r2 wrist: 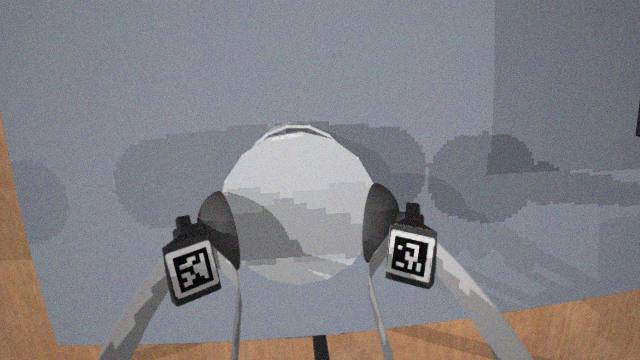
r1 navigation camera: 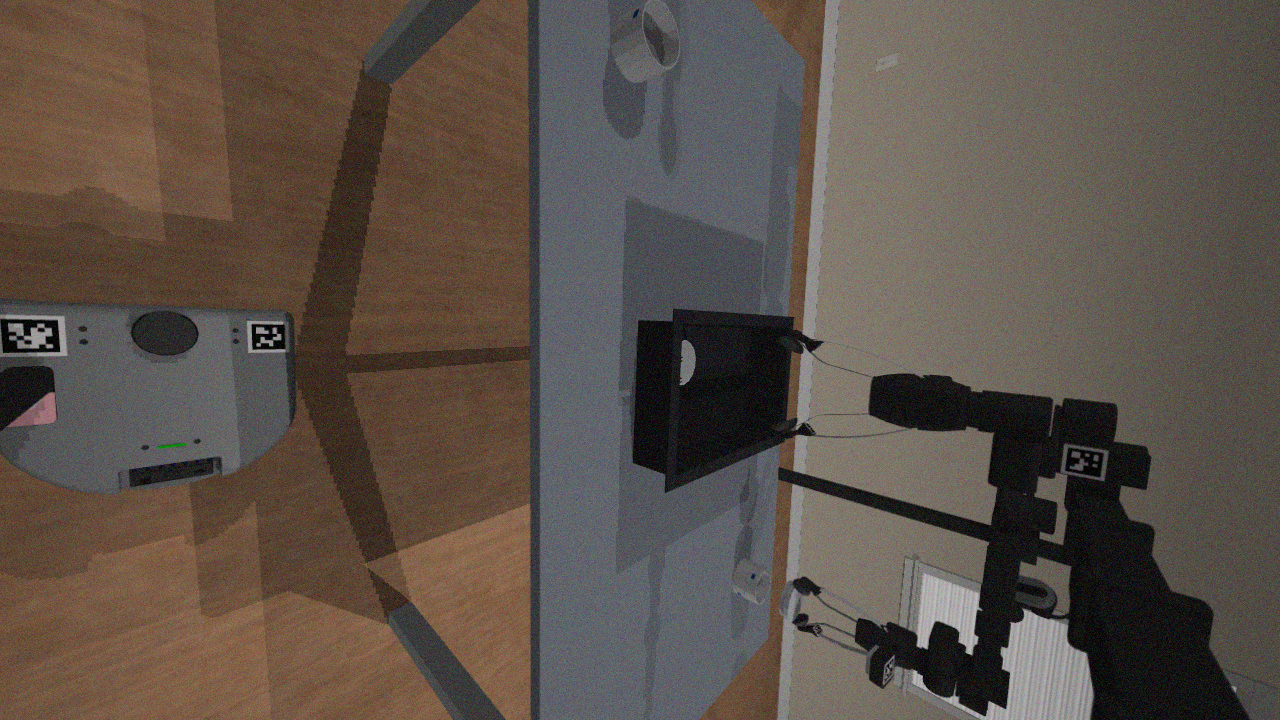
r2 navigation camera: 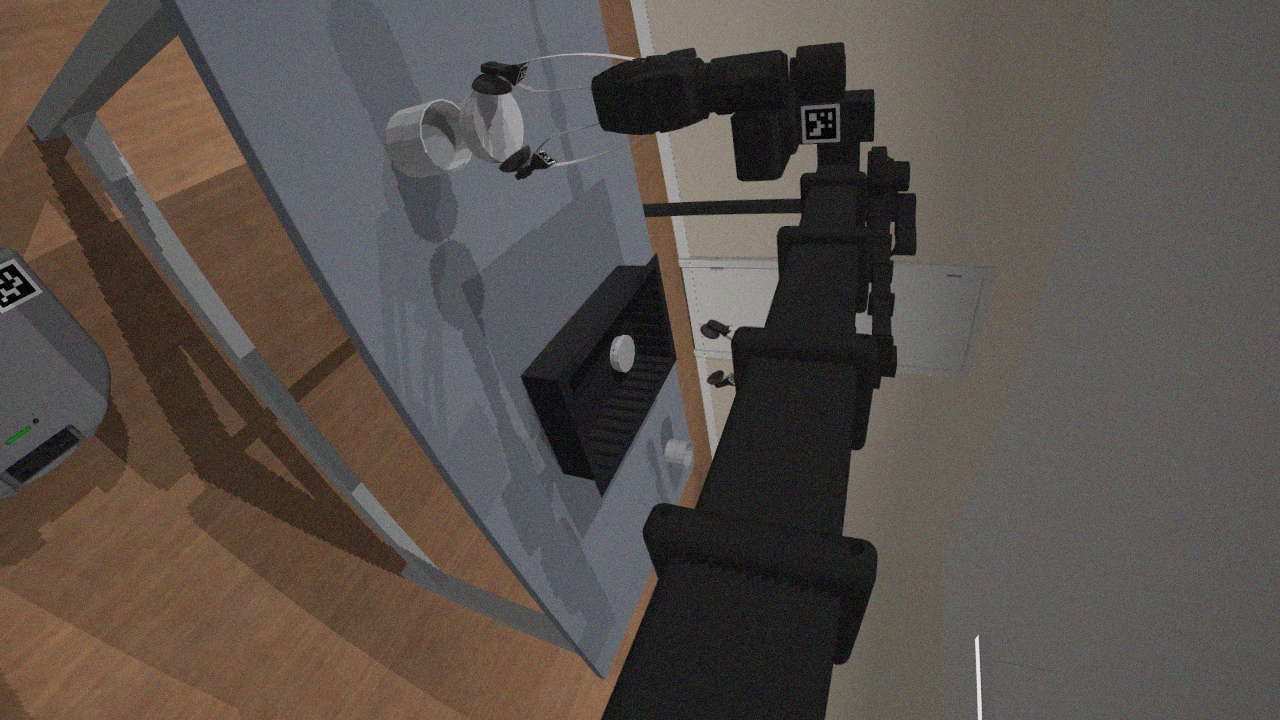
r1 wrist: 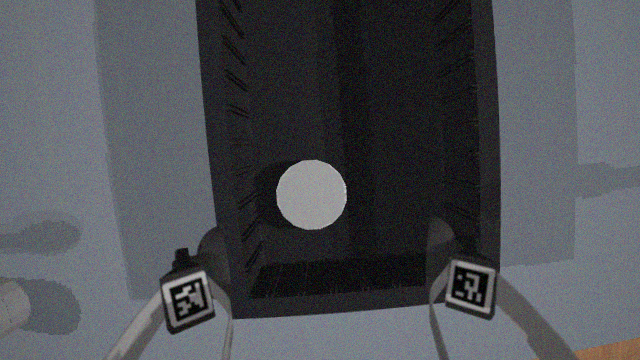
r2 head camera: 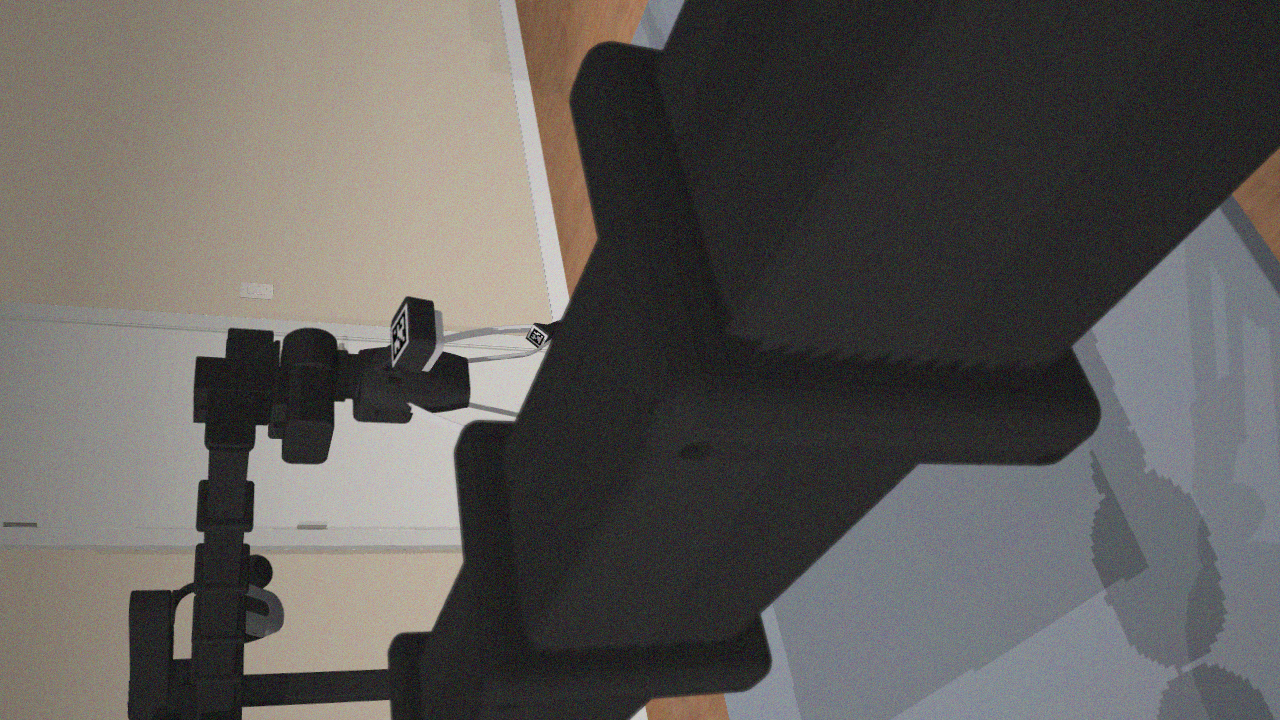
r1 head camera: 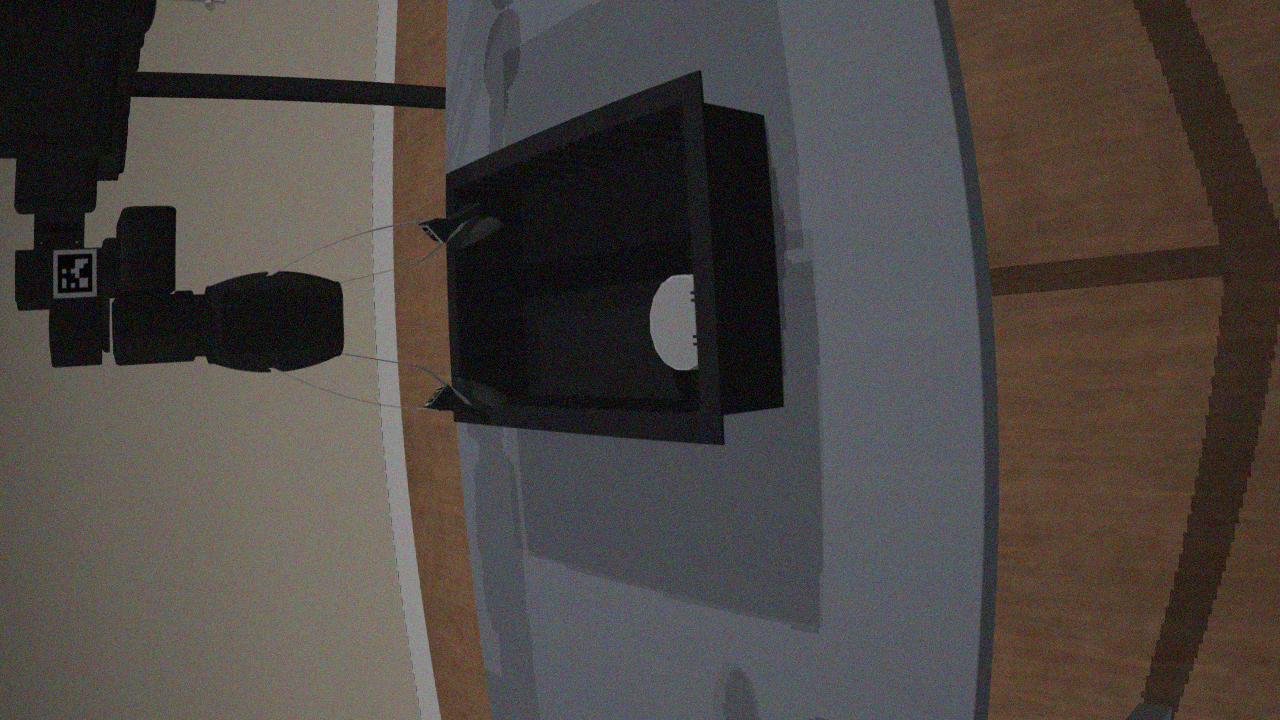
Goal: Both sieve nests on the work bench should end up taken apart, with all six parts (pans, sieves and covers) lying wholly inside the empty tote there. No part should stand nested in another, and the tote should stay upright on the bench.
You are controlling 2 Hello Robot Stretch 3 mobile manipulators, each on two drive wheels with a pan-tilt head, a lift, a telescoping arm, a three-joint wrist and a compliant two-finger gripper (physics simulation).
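Observation:
The black tote (r1 head camera: 708,268) (r1 navigation camera: 654,394) (r1 wrist: 490,150) (r2 navigation camera: 559,425) stands upright on the bench. A white round cover (r1 head camera: 673,322) (r1 navigation camera: 687,362) (r1 wrist: 311,195) (r2 navigation camera: 622,353) lies inside it near one end. The r1 gripper (r1 head camera: 483,313) (r1 navigation camera: 792,385) (r1 wrist: 328,250) (r2 navigation camera: 716,353) is open and empty above the tote. The r2 gripper (r1 navigation camera: 802,603) (r2 navigation camera: 503,122) (r2 wrist: 301,227) is shut on another white cover (r1 navigation camera: 789,598) (r2 navigation camera: 494,129) (r2 wrist: 300,165), held above an open-topped nest (r1 navigation camera: 751,580) (r2 navigation camera: 416,143). The other nest (r1 navigation camera: 644,40) (r1 wrist: 10,305) (r2 navigation camera: 678,452) is open-topped at the bench's other end. Its inner parts cannot be told apart.
The blue-grey work bench (r1 head camera: 895,358) (r1 navigation camera: 572,268) (r2 navigation camera: 349,223) carries the tote between the two nests. The r2 arm (r2 head camera: 671,429) (r2 navigation camera: 769,447) blocks much of the r2 head view. In that view the r1 arm (r2 head camera: 223,501) shows at the left. A wall stands behind the bench.

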